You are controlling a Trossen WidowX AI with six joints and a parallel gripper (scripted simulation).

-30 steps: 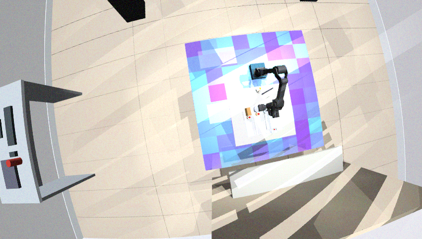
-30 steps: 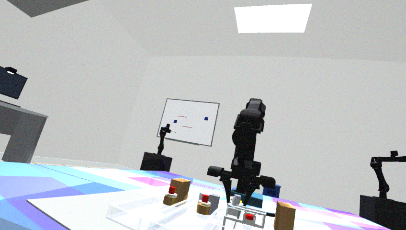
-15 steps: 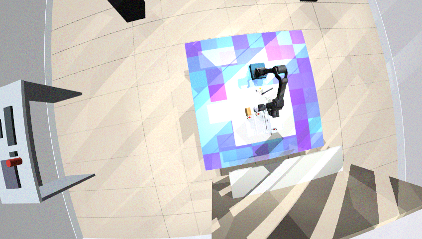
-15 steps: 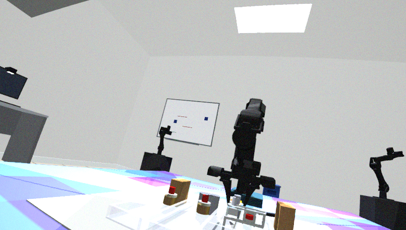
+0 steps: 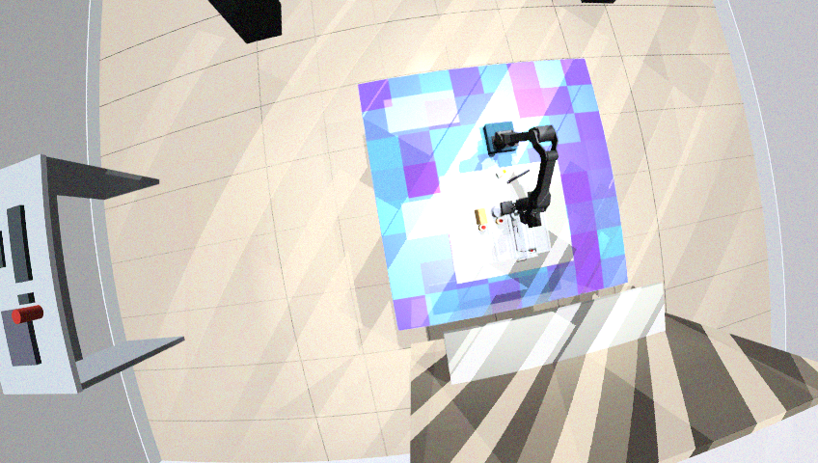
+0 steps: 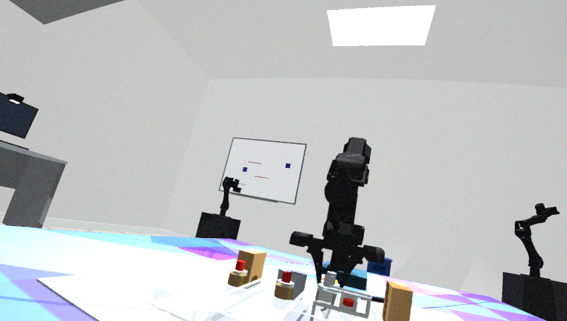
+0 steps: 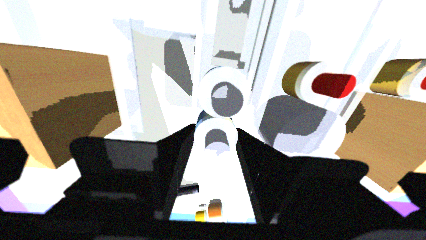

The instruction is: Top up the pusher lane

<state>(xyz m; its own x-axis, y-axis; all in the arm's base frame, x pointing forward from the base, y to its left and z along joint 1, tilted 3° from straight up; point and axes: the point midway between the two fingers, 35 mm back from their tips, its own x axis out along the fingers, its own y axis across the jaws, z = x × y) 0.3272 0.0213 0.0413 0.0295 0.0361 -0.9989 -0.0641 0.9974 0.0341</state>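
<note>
My gripper tip is 80 mm to the left of the grey block, 10 mm short of it and 10 mm above it. From my gripper tip the other things lie so: pusher lane (140 mm ahead, 30 mm to the left, 20 mm below); small red part (220 mm ahead, 50 mm to the left, 40 mm above).
</note>
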